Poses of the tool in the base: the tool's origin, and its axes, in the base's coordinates. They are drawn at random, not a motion.
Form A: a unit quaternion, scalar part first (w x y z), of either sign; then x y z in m.
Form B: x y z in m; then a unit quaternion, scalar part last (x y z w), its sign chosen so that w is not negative. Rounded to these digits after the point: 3 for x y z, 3 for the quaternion.
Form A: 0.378, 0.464, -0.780, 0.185, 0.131, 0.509, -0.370
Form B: 0.131, 0.509, -0.370, 0.464, -0.780, 0.185, 0.378
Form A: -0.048, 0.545, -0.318, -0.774, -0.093, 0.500, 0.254
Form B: -0.093, 0.500, 0.254, -0.545, 0.318, 0.774, 0.048
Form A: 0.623, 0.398, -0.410, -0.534, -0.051, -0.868, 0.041
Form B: -0.051, -0.868, 0.041, 0.398, -0.410, -0.534, 0.623
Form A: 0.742, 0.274, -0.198, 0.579, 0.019, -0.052, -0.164
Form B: 0.019, -0.052, -0.164, 0.274, -0.198, 0.579, 0.742
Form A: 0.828, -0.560, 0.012, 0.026, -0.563, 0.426, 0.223
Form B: -0.563, 0.426, 0.223, -0.560, 0.012, 0.026, 0.828
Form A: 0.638, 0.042, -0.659, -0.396, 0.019, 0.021, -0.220
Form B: 0.019, 0.021, -0.220, 0.042, -0.659, -0.396, 0.638
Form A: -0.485, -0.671, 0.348, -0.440, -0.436, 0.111, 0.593
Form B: -0.436, 0.111, 0.593, 0.671, -0.348, 0.440, 0.485
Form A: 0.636, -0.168, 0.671, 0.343, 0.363, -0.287, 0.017
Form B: 0.363, -0.287, 0.017, -0.168, 0.671, 0.343, 0.636
